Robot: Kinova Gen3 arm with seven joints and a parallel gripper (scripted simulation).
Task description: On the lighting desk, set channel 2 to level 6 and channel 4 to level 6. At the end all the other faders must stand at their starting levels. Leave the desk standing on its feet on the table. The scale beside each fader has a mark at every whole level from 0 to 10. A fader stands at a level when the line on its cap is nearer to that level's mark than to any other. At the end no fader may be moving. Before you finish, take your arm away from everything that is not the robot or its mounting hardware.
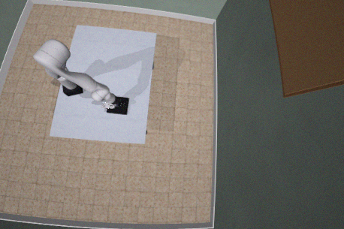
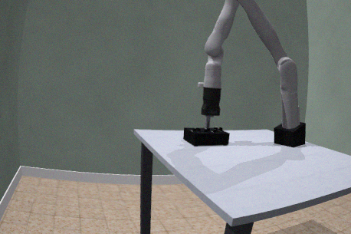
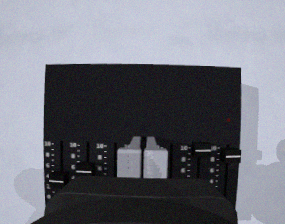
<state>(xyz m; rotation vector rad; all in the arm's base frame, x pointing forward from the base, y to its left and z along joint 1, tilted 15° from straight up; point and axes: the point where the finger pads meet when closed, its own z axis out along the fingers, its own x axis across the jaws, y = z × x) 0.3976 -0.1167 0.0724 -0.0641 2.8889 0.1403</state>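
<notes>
My hand is 20 mm to the right of the channel 4 cap and 10 mm above it. Round my hand: channel 2 cap (40 mm ahead, 20 mm to the left, 10 mm below); then channel 3 cap (40 mm to the left, 20 mm ahead, 10 mm below); then channel 5 cap (40 mm to the left, 20 mm behind, 10 mm below).
</notes>
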